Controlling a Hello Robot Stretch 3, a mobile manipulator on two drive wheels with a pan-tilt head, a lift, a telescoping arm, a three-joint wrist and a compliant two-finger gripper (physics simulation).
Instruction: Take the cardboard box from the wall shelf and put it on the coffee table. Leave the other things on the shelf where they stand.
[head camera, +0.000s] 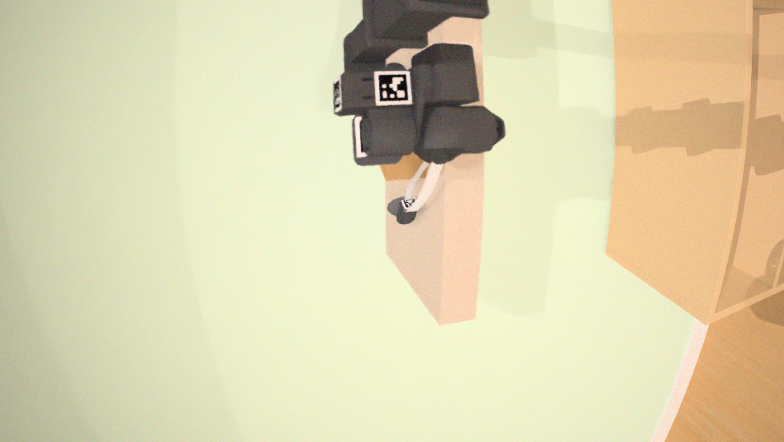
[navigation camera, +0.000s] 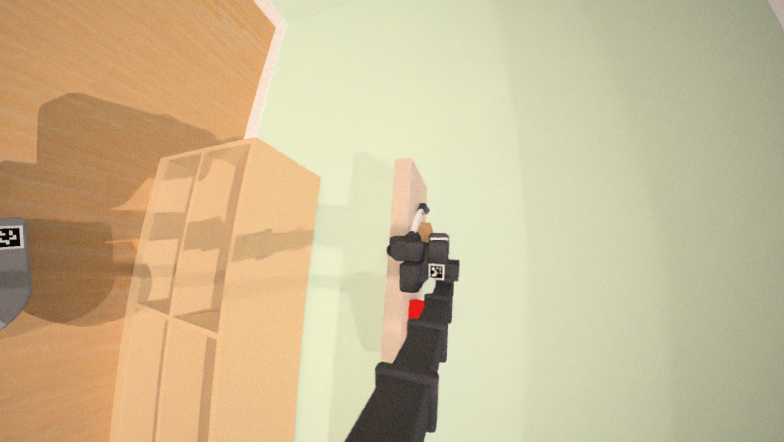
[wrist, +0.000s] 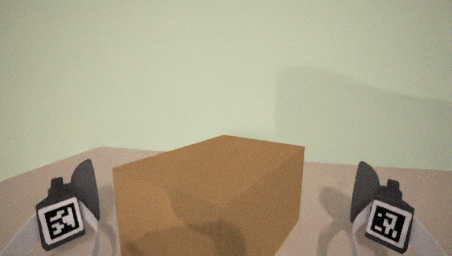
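Frame: origin at the robot's base, x ahead, y left, z up, level; centimetres.
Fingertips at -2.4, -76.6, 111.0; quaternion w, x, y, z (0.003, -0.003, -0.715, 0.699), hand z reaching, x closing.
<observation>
A point is followed by its place in that frame, as x, y, z.
The brown cardboard box (head camera: 404, 168) @[1.4, -70.0, 111.9] (navigation camera: 426, 231) @[0.2, -69.2, 113.0] (wrist: 210, 175) @[-1.7, -70.1, 114.0] stands on the pinkish wall shelf (head camera: 462, 247) @[11.0, -66.0, 106.6] (navigation camera: 401, 203) @[8.1, -65.3, 106.8] (wrist: 422, 187) @[-20.1, -79.6, 109.0], turned at an angle, with one vertical edge facing the wrist camera. My gripper (wrist: 225, 182) @[-2.4, -76.6, 111.0] is open. In the wrist view its fingers stand on either side of the box, with a gap on each side. In the head view one fingertip (head camera: 405, 211) @[6.9, -73.6, 111.1] shows over the shelf top; the other is hidden, and the wrist covers most of the box. The coffee table does not show in these views.
A red block (navigation camera: 415, 309) @[-21.4, -65.3, 110.9] stands on the shelf beside my arm, partly covered by it. A wooden cabinet with open compartments (head camera: 675, 175) @[3.9, -67.6, 61.0] (navigation camera: 263, 318) @[-29.5, -58.4, 61.0] stands below the shelf against the green wall (head camera: 285, 247) @[12.6, -93.0, 125.6] (navigation camera: 576, 219) @[3.4, -90.8, 160.2].
</observation>
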